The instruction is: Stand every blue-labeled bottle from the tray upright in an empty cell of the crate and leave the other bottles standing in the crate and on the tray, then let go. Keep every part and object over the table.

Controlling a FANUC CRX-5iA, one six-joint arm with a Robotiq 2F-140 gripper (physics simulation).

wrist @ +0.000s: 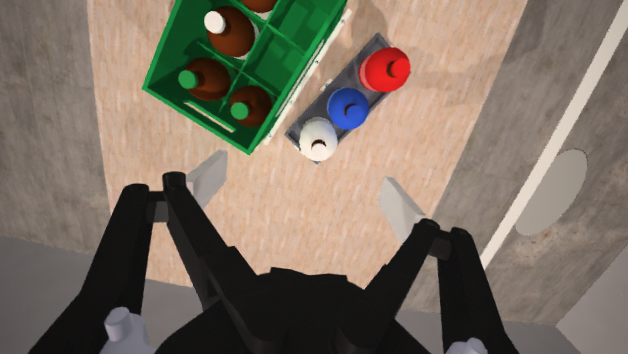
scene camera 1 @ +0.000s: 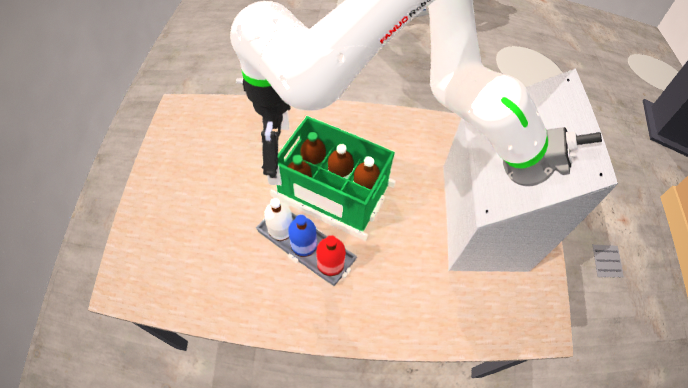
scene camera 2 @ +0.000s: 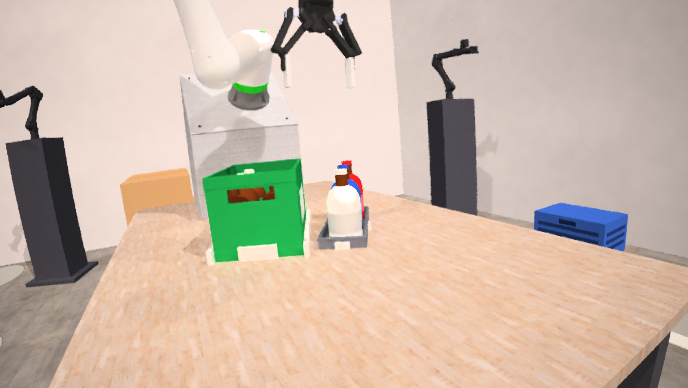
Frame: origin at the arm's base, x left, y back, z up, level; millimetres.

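Seen in the pictures: gripper, fingertip midpoint: point(wrist: 306, 177) point(scene camera 1: 279, 154) point(scene camera 2: 320, 87); arm's base, link origin: point(scene camera 1: 531, 158) point(scene camera 2: 248, 98).
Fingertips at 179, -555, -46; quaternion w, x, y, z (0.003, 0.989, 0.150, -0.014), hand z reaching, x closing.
Pixels of each thing's top centre, then the offset from my fingertips to it, as dx, dy, dz. Level surfaces: height alone.
- blue bottle, top centre: point(wrist: 354, 114) point(scene camera 2: 342, 165) point(scene camera 1: 301, 219) +47, +63, -177
- white bottle, top centre: point(wrist: 319, 152) point(scene camera 2: 340, 169) point(scene camera 1: 275, 201) +26, -17, -177
- red bottle, top centre: point(wrist: 401, 68) point(scene camera 1: 331, 240) +74, +153, -177
- green crate, top centre: point(wrist: 289, 59) point(scene camera 2: 290, 163) point(scene camera 1: 327, 179) -75, +85, -162
- wooden table, surface height: dz -337
The blue bottle point(scene camera 1: 302, 236) point(scene camera 2: 354, 187) point(wrist: 344, 107) stands upright in the middle of the grey tray point(scene camera 1: 311, 261) point(scene camera 2: 355, 243) point(wrist: 346, 75), between the white bottle point(scene camera 1: 277, 222) point(scene camera 2: 344, 215) point(wrist: 316, 136) and the red bottle point(scene camera 1: 330, 256) point(wrist: 381, 72). The green crate point(scene camera 1: 356, 215) point(scene camera 2: 260, 225) point(wrist: 172, 103) beside the tray holds two green-capped brown bottles at one end and two white-capped ones in the row away from the tray. Two cells on its tray side are empty. My gripper point(scene camera 2: 319, 82) point(wrist: 306, 177) is open and empty, high above the table near the crate's green-capped end.
The wooden table point(scene camera 1: 190, 280) point(scene camera 2: 350, 320) point(wrist: 295, 215) carries the crate and tray. Pale guide strips point(scene camera 1: 320, 216) border the crate's base. The robot's grey pedestal point(scene camera 1: 500, 240) point(scene camera 2: 245, 145) stands at the table's robot end. A blue box point(scene camera 2: 570, 220) lies beyond the table.
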